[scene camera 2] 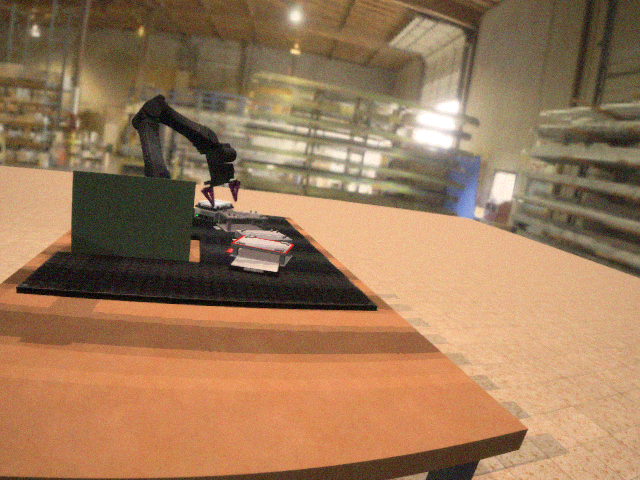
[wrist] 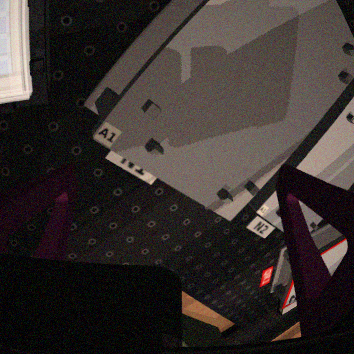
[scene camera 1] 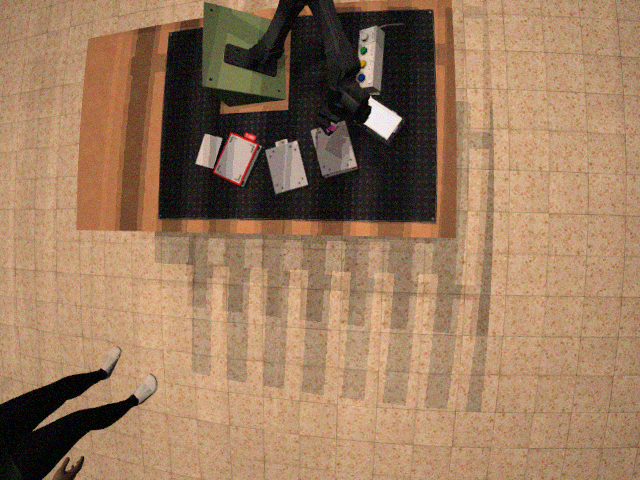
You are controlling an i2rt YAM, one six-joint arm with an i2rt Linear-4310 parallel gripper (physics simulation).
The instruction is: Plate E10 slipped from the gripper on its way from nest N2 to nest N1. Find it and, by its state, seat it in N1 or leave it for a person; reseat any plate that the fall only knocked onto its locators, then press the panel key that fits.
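Seen in the pictures: gripper, fingertip midpoint: (scene camera 2: 224, 204) (wrist: 176, 175) (scene camera 1: 335, 124); arm's base, link origin: (scene camera 2: 148, 214) (scene camera 1: 250, 61).
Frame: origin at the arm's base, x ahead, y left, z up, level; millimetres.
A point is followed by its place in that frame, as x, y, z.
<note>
My gripper (scene camera 1: 330, 128) {243, 307, 1} (scene camera 2: 223, 201) {243, 307, 1} (wrist: 176, 175) {243, 307, 1} is open and empty, above the mat at the arm-side edge of nest N1. Nest N1 (scene camera 1: 341, 160) {357, 327, -28} (wrist: 225, 100) {288, 306, -28} is a grey block with small corner locators and no plate on it; its A1 and N1 labels show in the wrist view. Nest N2 (scene camera 1: 286, 166) {372, 130, -61} (wrist: 330, 145) {382, 171, -61} stands beside it and also looks bare. A white plate (scene camera 1: 383, 119) {222, 464, -13} (wrist: 14, 55) {221, 389, -13} with a pale gridded top rests on a dark base right of N1. Its name cannot be read, nor whether it is fully seated. Part of it is cut off in the wrist view.
A red-outlined nest (scene camera 1: 237, 158) {344, -49, -45} (scene camera 2: 262, 243) {341, -53, -45} stands left of N2, with a pale flat piece (scene camera 1: 208, 150) {305, -179, -71} (scene camera 2: 255, 264) {306, -182, -70} beside it. The key panel (scene camera 1: 374, 59) {15, 432, -3} has grey, green, yellow and blue keys. A green board (scene camera 1: 242, 31) {-107, -31, 22} (scene camera 2: 131, 217) {-27, -129, 14} stands near the arm's base.
</note>
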